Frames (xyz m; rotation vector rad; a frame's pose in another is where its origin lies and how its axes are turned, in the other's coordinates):
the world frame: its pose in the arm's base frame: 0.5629 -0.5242 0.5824 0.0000 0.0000 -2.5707
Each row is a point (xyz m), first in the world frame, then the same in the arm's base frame.
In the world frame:
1: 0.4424 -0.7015 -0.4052
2: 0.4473 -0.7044 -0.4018
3: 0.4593 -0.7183 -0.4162
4: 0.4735 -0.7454 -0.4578
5: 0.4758 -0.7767 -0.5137
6: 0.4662 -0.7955 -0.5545
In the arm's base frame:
1: -0.1884 -0.1730 0.1772
2: -0.1941 -0.1732 0.1806
3: -0.2117 -0.1680 0.1662
4: -0.2383 -0.1529 0.1246
5: -0.2572 -0.1278 0.0687
6: -0.2592 -0.1068 0.0279

